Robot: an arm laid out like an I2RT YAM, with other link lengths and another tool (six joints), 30 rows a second.
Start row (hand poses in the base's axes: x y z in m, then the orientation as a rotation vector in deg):
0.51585, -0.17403, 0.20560, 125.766, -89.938, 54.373
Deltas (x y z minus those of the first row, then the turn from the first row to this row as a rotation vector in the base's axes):
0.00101, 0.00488, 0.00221, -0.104, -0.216, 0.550
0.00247, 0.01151, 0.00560, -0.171, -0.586, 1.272
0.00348, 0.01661, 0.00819, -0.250, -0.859, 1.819
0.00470, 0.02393, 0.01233, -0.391, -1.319, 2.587
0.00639, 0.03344, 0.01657, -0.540, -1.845, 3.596
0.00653, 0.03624, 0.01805, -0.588, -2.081, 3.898
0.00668, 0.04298, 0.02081, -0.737, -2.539, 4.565
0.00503, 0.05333, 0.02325, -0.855, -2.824, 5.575
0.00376, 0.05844, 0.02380, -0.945, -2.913, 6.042
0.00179, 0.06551, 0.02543, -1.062, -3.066, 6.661
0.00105, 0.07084, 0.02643, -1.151, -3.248, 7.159
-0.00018, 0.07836, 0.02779, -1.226, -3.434, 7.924
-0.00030, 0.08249, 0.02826, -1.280, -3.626, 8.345
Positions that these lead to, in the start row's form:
0.51686, -0.16915, 0.20781, 126.208, -89.424, 54.861
0.51832, -0.16252, 0.21120, 126.821, -88.838, 55.570
0.51933, -0.15742, 0.21379, 127.265, -88.364, 56.113
0.52055, -0.15010, 0.21793, 127.852, -87.701, 56.990
0.52224, -0.14059, 0.22217, 128.654, -86.815, 58.024
0.52238, -0.13779, 0.22365, 128.878, -86.578, 58.434
0.52253, -0.13105, 0.22641, 129.350, -85.988, 59.285
0.52088, -0.12070, 0.22885, 130.195, -85.000, 59.997
0.51961, -0.11559, 0.22940, 130.565, -84.493, 60.291
0.51764, -0.10852, 0.23103, 131.049, -83.834, 60.724
0.51690, -0.10319, 0.23203, 131.431, -83.330, 61.143
0.51567, -0.09567, 0.23339, 132.073, -82.561, 61.633
0.51555, -0.09154, 0.23386, 132.402, -82.162, 62.023

